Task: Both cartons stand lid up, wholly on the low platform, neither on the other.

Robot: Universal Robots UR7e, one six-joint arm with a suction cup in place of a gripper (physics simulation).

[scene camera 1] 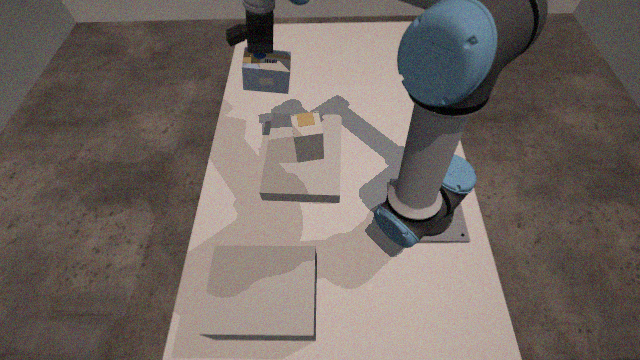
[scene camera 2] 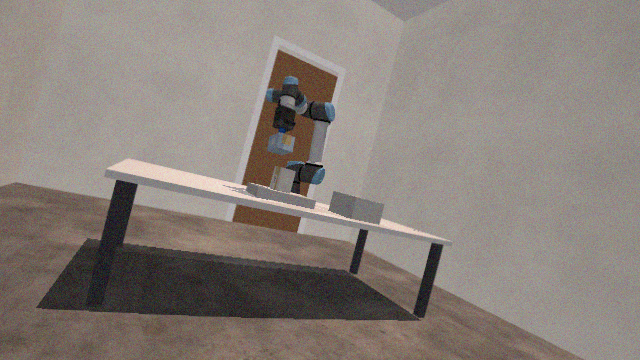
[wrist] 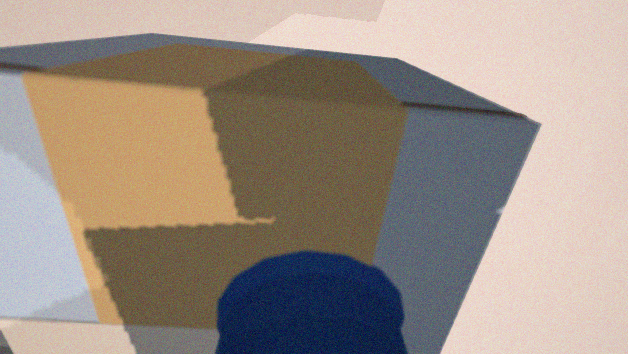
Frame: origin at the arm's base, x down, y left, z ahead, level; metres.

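Where they show: hand, its tool point: (scene camera 1: 259, 58) (scene camera 2: 280, 137) (wrist: 309, 274).
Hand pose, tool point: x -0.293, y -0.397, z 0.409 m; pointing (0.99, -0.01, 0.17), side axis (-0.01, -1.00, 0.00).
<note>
After its pixels a point has its place.
My suction gripper (scene camera 1: 259, 54) (scene camera 2: 282, 130) (wrist: 310, 305) is shut on the blue carton, its cup against the top face. The blue carton (scene camera 1: 266, 80) @(x -0.267, y -0.337, z 0.399 m) (scene camera 2: 280, 144) @(x -0.255, y -0.415, z 0.456 m) (wrist: 450, 200) @(x -0.311, y -0.419, z 0.432 m) hangs in the air, higher than the white carton; orange tape shows on its top and side. The white carton (scene camera 1: 309, 145) @(x -0.109, y -0.220, z 0.306 m) (scene camera 2: 285, 180) @(x -0.093, y -0.270, z 0.348 m) stands on the low platform (scene camera 1: 320, 186) @(x -0.031, y -0.121, z 0.291 m) (scene camera 2: 290, 199) @(x -0.006, y -0.272, z 0.444 m), near the end farther from scene camera 1, with an orange patch on its top face. The exact spot below the blue carton is hard to tell.
A taller grey block (scene camera 1: 270, 317) @(x -0.103, y 0.233, z 0.459 m) (scene camera 2: 367, 210) @(x -0.046, y 0.135, z 0.599 m) stands on the table (scene camera 1: 400, 310) @(x 0.017, y 0.249, z 0.145 m) (scene camera 2: 165, 175) @(x 0.017, y -0.840, z 0.288 m), at the near left in scene camera 1. The arm's base stands at the table's right side there, with the upper arm rising above it.
</note>
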